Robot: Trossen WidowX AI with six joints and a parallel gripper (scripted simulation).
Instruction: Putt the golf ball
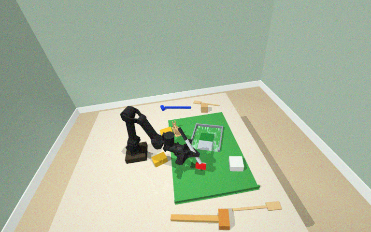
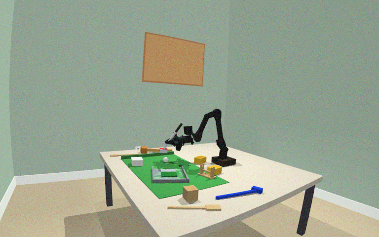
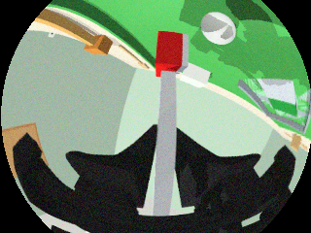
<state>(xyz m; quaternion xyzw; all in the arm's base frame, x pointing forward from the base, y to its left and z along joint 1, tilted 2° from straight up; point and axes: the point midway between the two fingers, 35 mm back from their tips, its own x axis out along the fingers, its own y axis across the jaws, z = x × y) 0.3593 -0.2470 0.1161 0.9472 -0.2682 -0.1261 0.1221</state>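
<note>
My gripper tip is now 3 cm to the right of the red putter, 3 cm past it and 2 cm below it. Also, from my gripper tip: green mat: 17 cm to the left, 16 cm below, 9 cm ahead; white block: 22 cm ahead, 13 cm below, 4 cm to the right; white golf ball: 13 cm below, 2 cm to the left.
</note>
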